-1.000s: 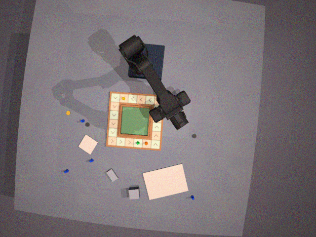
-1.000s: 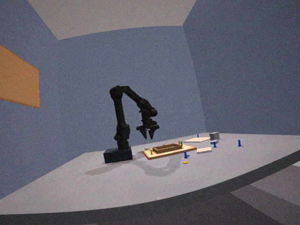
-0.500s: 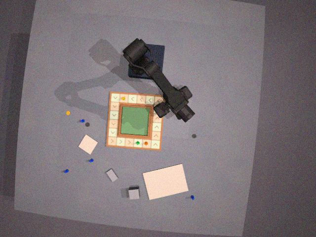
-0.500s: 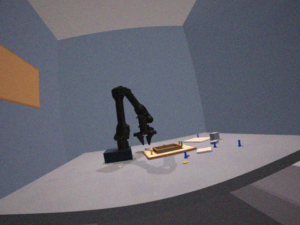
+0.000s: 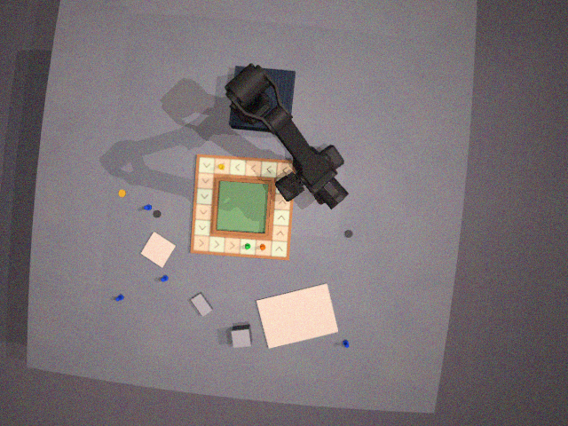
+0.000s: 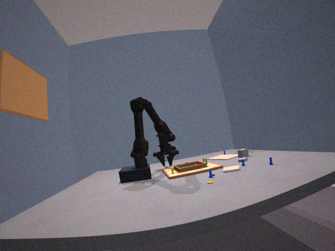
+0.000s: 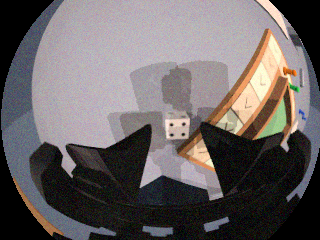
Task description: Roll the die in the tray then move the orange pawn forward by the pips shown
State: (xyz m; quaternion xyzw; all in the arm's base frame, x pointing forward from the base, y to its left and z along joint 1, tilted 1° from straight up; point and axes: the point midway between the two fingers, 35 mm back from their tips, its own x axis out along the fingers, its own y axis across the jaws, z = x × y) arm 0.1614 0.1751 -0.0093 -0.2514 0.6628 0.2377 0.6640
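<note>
My gripper tip is 1 cm above the white die. From my gripper tip the other things lie so: green tray: 11 cm ahead, 18 cm to the right, 1 cm below; orange pawn: 22 cm ahead, 11 cm to the right, 1 cm above; yellow pawn: 25 cm to the right, 1 cm above.
</note>
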